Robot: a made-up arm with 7 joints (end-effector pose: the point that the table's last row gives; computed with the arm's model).
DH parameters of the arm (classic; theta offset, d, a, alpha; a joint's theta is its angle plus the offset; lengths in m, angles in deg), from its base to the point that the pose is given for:
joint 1: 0 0.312 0 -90
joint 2: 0 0 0 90
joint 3: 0 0.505 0.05 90
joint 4: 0 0 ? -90
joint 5: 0 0.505 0 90
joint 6: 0 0 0.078 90
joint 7: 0 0 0 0
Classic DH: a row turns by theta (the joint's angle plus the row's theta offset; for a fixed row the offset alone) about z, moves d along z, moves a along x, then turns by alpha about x.
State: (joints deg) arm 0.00 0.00 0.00 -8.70 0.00 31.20 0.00
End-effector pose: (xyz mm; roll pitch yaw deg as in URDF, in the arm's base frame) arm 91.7 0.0 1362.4 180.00 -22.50 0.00
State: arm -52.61 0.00 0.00 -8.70 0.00 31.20 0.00
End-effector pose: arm 55.7 -72.9 1362.4 180.00 -22.50 -52.61
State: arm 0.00 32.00 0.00 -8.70 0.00 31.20 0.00
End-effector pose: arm 634.4 0.0 1154.2 180.00 9.50 0.00
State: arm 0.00 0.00 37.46 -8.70 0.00 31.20 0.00
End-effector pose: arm 72.8 55.8 1362.4 180.00 -22.50 37.46
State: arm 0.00 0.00 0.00 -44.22 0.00 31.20 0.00
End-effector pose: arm 400.8 0.0 1236.7 180.00 13.02 0.00
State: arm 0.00 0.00 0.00 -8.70 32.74 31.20 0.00
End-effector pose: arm 81.2 36.1 1364.0 -174.87 -23.78 30.37
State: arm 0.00 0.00 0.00 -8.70 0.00 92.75 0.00
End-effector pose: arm 27.7 0.0 1410.1 180.00 -84.05 0.00
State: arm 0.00 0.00 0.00 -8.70 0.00 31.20 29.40
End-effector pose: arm 91.7 0.0 1362.4 -168.51 -19.48 -31.38
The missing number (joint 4, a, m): -0.108
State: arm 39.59 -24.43 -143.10 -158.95 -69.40 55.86 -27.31
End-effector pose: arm -101.1 -306.8 195.2 -54.88 53.05 84.53
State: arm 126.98 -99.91 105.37 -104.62 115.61 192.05 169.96
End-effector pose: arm -170.8 -672.1 157.7 100.05 88.42 -62.85
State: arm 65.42 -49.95 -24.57 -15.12 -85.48 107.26 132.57
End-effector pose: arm -305.4 -712.4 1088.9 -95.72 74.36 -141.89
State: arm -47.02 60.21 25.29 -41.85 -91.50 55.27 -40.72
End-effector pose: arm 785.3 -683.3 519.9 111.94 58.09 -49.65
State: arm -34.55 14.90 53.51 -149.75 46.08 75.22 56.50
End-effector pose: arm 400.3 148.4 299.5 75.49 56.40 -127.72
